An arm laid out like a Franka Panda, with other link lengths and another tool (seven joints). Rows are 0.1 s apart.
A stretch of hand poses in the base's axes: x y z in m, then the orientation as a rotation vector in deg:
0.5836 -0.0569 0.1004 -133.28 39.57 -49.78
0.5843 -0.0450 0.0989 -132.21 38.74 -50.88
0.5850 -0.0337 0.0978 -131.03 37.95 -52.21
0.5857 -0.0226 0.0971 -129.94 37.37 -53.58
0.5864 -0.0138 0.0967 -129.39 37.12 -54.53
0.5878 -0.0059 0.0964 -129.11 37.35 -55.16
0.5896 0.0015 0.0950 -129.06 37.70 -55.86
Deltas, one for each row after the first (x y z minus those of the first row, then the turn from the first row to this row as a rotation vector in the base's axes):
0.0007 0.0119 -0.0015 0.39 -1.32 0.32
0.0014 0.0232 -0.0026 0.76 -2.81 0.54
0.0021 0.0343 -0.0033 1.02 -4.23 0.59
0.0028 0.0431 -0.0037 1.04 -5.08 0.50
0.0042 0.0510 -0.0040 1.00 -5.50 0.15
0.0060 0.0584 -0.0054 0.73 -5.82 -0.32

